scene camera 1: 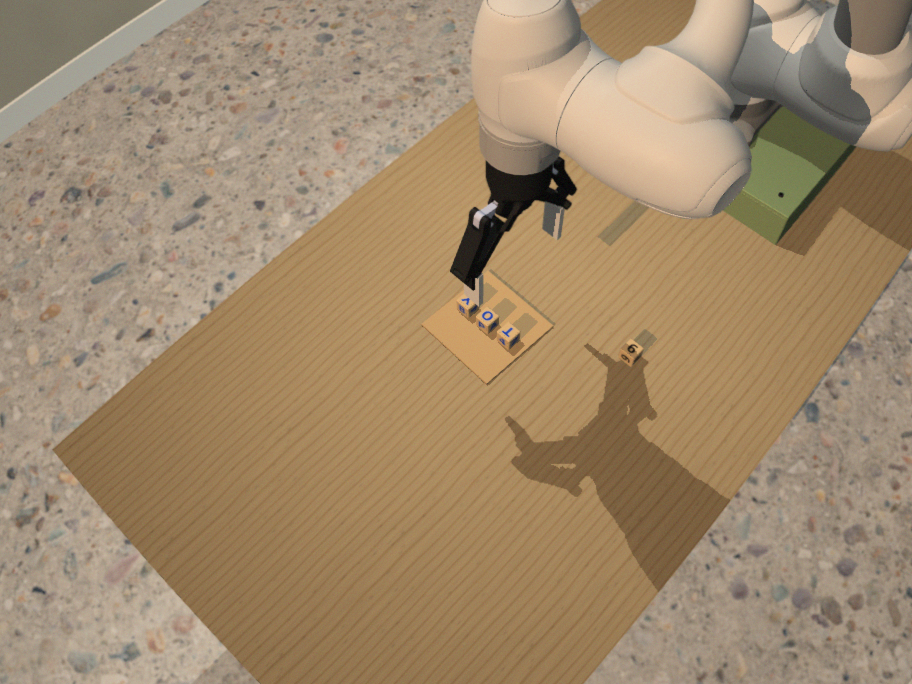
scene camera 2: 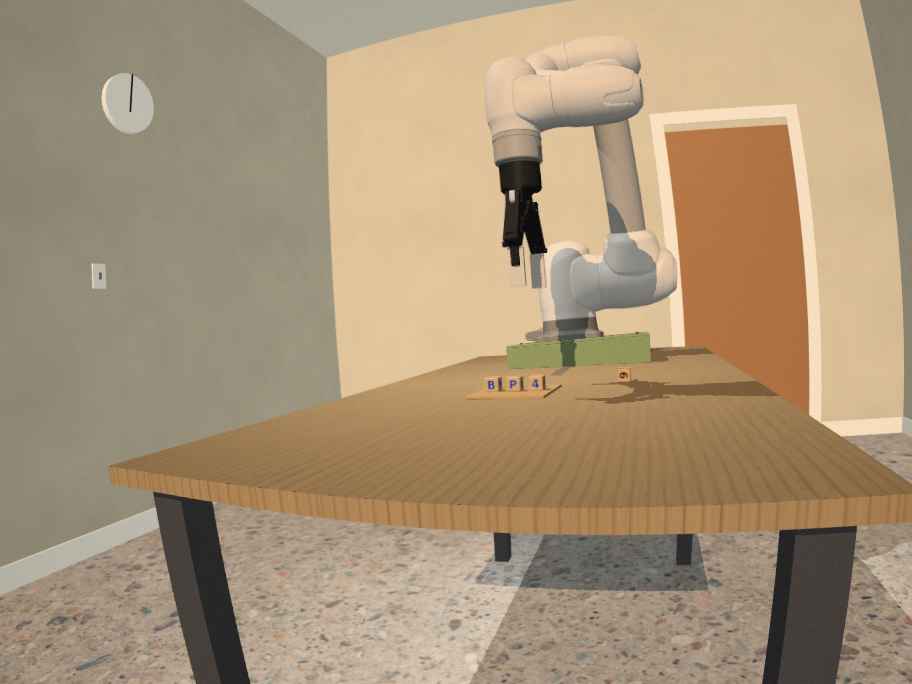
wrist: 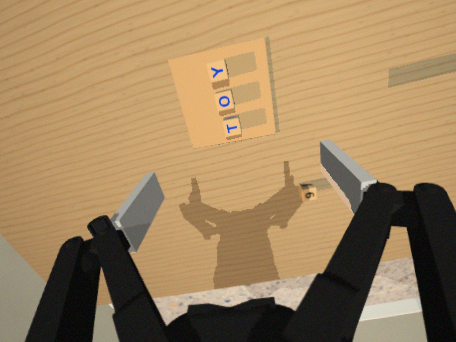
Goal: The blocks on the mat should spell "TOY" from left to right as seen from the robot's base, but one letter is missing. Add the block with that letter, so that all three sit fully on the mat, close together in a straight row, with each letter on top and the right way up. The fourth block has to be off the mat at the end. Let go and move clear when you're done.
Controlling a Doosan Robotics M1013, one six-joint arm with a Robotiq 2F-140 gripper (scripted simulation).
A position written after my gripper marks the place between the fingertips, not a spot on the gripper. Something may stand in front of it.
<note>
In view: my gripper [scene camera 1: 513,264] and a mat [scene camera 1: 482,353].
The mat shows as well in scene camera 2 [scene camera 2: 525,393] and in the wrist view [wrist: 247,66]. My gripper shows as well in scene camera 2 [scene camera 2: 529,287] and in the wrist view [wrist: 236,171].
</note>
